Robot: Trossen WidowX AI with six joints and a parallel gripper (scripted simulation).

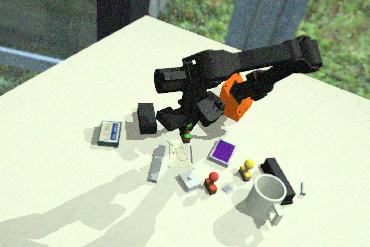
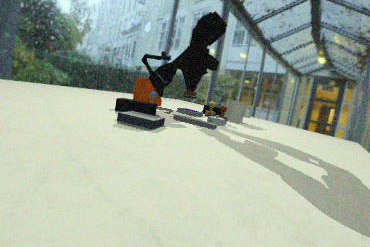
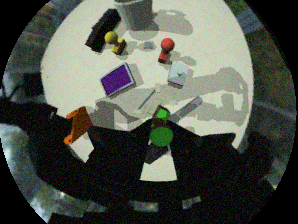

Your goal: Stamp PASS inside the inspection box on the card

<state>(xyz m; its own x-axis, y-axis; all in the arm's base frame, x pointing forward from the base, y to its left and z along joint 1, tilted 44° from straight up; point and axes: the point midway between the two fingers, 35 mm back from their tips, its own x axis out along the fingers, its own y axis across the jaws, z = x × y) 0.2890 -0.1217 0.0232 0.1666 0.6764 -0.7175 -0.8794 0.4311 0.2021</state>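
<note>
The grey bar lies 9 cm below my gripper tip, 7 cm ahead of it and 4 cm to the right of it. From my gripper tip the other things lie so: green-knobbed stamp: right at my gripper tip; then grey square tile: 8 cm ahead, 7 cm below, 6 cm to the left; then card: 9 cm below.
</note>
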